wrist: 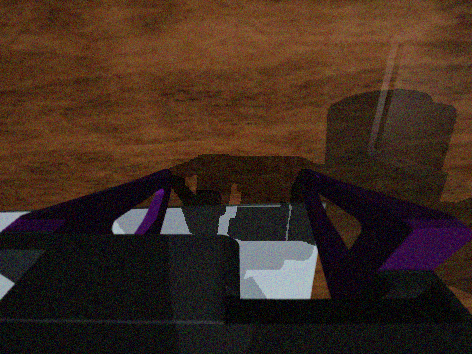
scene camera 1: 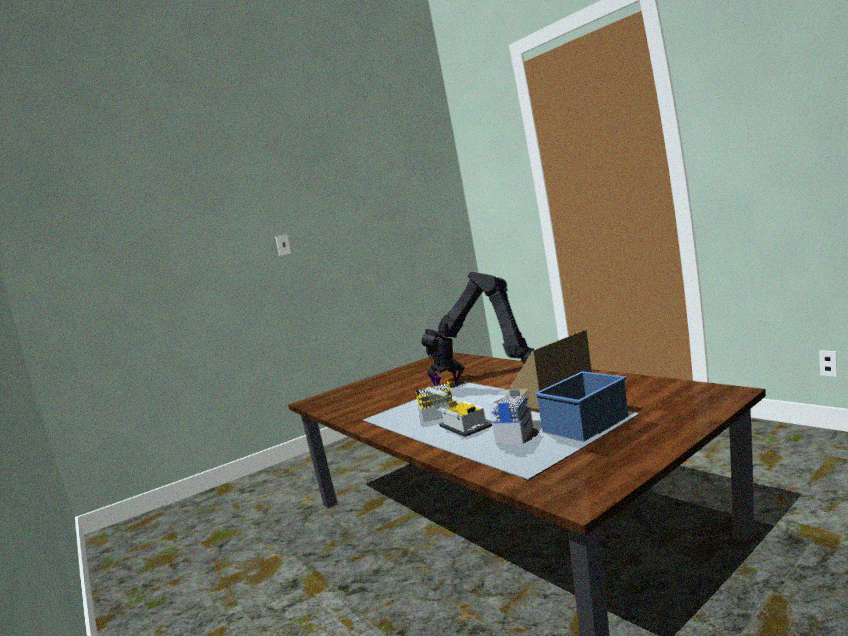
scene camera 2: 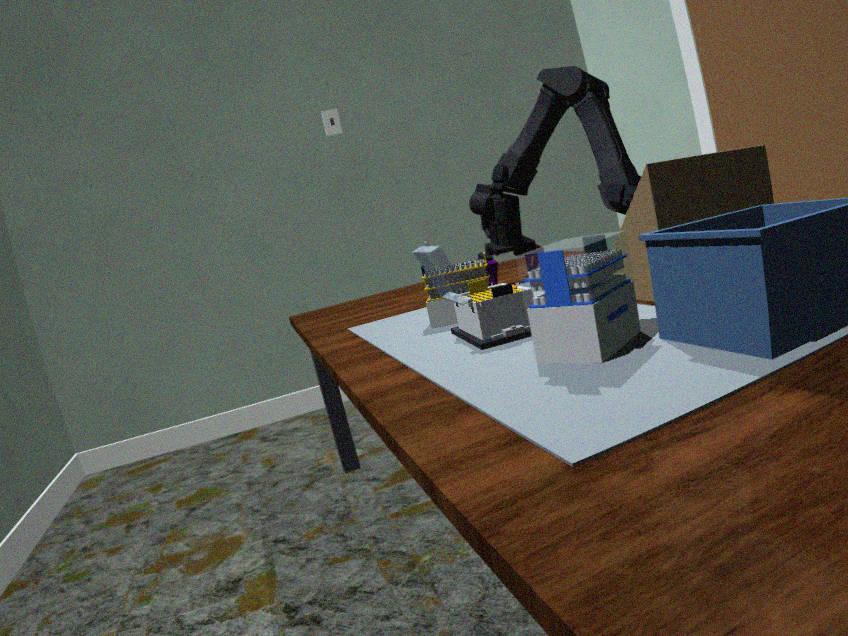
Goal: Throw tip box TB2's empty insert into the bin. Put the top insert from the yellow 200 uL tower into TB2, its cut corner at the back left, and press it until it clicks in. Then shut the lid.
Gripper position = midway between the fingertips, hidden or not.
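Note:
A tip box (scene camera 2: 500, 320) is visible, and scene camera 1 shows the tip box as well (scene camera 1: 473, 422). A mat (wrist: 278, 253) is visible too. My gripper (scene camera 2: 513, 282) appears in the wrist view also (wrist: 236, 176).

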